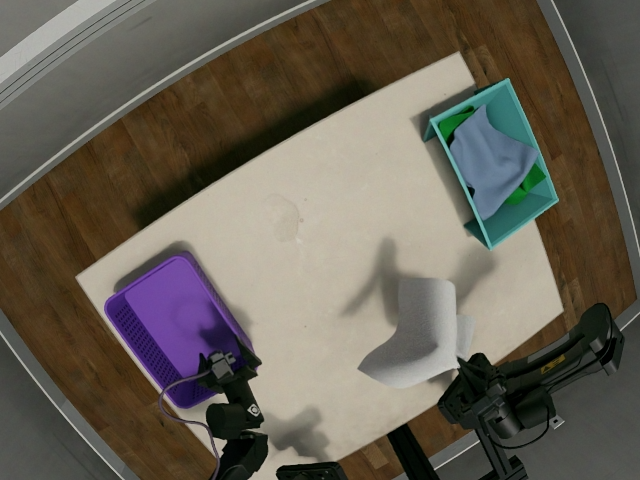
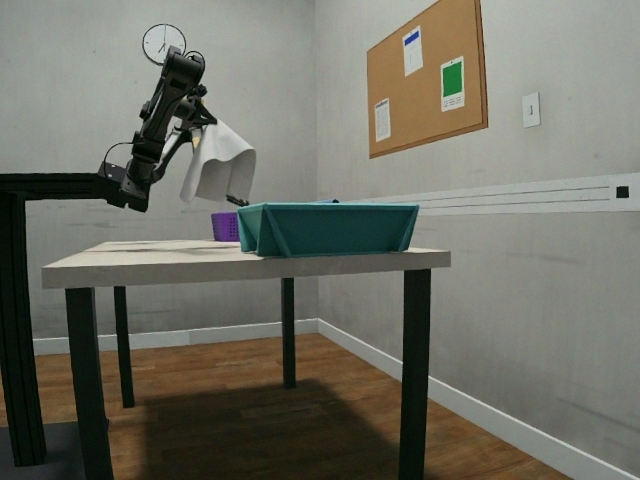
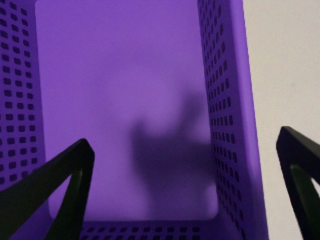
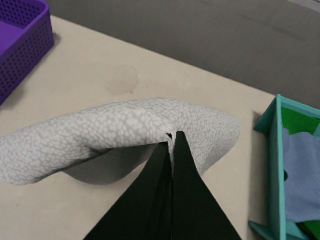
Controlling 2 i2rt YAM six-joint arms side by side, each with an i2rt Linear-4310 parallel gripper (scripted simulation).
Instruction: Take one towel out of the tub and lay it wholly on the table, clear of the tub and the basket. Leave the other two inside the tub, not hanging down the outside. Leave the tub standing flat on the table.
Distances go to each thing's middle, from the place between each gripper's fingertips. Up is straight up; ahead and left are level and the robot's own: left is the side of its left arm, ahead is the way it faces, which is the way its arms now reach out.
Right now my left hand is 5 cm short of the purple basket (image 1: 166,320), 8 cm to the right of it and 10 cm above it. The rest, counted from my left hand: teal tub (image 2: 286,230) (1 cm ahead, 81 cm to the right, 10 cm below).
Now: right hand (image 1: 456,359) 400 mm to the left of the teal tub, 340 mm above it and 200 mm short of it. From my right hand the other things lie so: purple basket (500 mm to the left, 340 mm below, 240 mm ahead).
